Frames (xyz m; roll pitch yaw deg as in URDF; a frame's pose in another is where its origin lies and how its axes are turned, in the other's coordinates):
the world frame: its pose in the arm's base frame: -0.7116 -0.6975 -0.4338 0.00 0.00 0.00
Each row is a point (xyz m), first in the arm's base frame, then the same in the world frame.
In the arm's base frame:
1: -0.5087 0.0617 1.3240
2: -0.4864 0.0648 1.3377
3: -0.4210 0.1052 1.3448
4: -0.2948 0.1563 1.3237
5: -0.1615 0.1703 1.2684
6: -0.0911 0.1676 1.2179
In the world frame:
1: 0.2029 0.7592 1.7578
2: 0.2252 0.7623 1.7715
3: 0.2906 0.8027 1.7786
4: 0.4168 0.8538 1.7575
5: 0.5501 0.8678 1.7022
6: 0.6205 0.8651 1.6517

